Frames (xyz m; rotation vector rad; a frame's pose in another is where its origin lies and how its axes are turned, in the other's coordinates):
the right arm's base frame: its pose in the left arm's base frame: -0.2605 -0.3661 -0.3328 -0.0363 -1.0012 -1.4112
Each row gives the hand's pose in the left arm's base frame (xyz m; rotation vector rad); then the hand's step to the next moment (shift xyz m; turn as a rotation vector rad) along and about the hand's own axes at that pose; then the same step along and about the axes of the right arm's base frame.
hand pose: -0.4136 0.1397 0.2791 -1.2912 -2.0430 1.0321
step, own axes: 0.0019 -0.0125 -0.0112 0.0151 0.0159 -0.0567
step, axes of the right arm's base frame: 0.0080 0.0101 0.0109 -0.0238 0.0552 0.0089
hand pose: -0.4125 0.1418 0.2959 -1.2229 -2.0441 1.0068
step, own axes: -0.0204 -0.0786 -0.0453 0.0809 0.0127 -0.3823
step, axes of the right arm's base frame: 0.0736 0.0443 0.0356 -0.0724 0.3711 0.0997
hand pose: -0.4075 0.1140 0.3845 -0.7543 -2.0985 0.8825
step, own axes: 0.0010 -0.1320 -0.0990 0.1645 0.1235 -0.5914
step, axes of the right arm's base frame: 0.1164 0.1091 0.0420 -0.2218 0.5618 0.1649
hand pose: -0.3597 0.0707 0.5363 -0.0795 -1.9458 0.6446
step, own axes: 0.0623 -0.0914 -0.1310 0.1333 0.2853 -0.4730
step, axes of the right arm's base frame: 0.0675 0.1560 0.0229 -0.3480 0.4055 0.1933
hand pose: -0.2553 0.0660 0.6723 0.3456 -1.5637 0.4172
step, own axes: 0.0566 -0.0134 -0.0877 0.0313 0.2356 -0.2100
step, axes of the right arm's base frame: -0.0030 0.1049 0.0084 -0.2416 0.1436 0.1469
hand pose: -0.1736 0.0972 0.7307 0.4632 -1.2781 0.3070
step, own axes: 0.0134 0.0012 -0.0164 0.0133 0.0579 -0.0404
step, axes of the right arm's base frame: -0.0039 0.0208 0.0015 -0.0490 0.0316 0.0420
